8 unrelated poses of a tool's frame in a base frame.
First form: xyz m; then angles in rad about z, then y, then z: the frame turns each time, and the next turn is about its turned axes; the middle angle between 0 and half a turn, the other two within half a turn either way.
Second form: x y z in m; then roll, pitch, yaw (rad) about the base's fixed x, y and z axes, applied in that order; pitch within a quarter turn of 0, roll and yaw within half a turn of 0. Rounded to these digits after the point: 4 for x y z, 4 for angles.
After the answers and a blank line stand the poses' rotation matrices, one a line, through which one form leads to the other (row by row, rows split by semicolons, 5 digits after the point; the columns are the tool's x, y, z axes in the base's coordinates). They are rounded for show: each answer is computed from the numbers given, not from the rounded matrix.
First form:
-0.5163 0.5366 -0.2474 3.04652 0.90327 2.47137
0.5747 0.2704 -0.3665 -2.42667 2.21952 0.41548
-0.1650 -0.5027 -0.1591 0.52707 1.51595 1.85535
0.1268 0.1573 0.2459 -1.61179 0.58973 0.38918
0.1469 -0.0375 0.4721 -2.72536 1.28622 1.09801
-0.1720 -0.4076 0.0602 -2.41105 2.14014 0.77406
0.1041 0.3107 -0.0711 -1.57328 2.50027 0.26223
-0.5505 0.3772 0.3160 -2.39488 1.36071 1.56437
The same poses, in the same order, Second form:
-0.5163 0.5366 -0.2474 0.6674 -0.6630 -1.0028
0.5747 0.2704 -0.3665 2.6524 0.8169 0.0842
-0.1650 -0.5027 -0.1591 1.5137 -0.2841 2.1139
0.1268 0.1573 0.2459 0.2486 0.5405 -1.1534
0.1469 -0.0375 0.4721 1.2534 0.4523 -1.2972
-0.1720 -0.4076 0.0602 2.3122 0.6464 -0.3363
0.1041 0.3107 -0.0711 2.9504 0.6160 1.2451
-0.5505 0.3772 0.3160 1.3607 0.0063 -0.8254

0.42398 0.45718 -0.78181; -0.66441 0.74364 0.07455; 0.61547 0.48783 0.61905
0.68202 0.41564 -0.60174; 0.05757 -0.85076 -0.52239; -0.72906 0.32163 -0.60417
-0.49608 0.09573 0.86298; 0.82179 -0.26910 0.50225; 0.28031 0.95834 0.05482
0.34760 0.93737 -0.02279; -0.78385 0.27716 -0.55567; -0.51455 0.21101 0.83109
0.24304 0.41273 -0.87783; -0.86598 -0.31543 -0.38806; -0.43705 0.85450 0.28075
0.75357 0.19648 -0.62732; -0.26343 -0.78406 -0.56201; -0.60228 0.58877 -0.53908
0.26116 0.96530 -0.00149; 0.77327 -0.21012 -0.59825; -0.57780 0.15509 -0.80131
0.67823 0.15742 -0.71779; -0.73482 0.13693 -0.66430; -0.00628 0.97799 0.20854

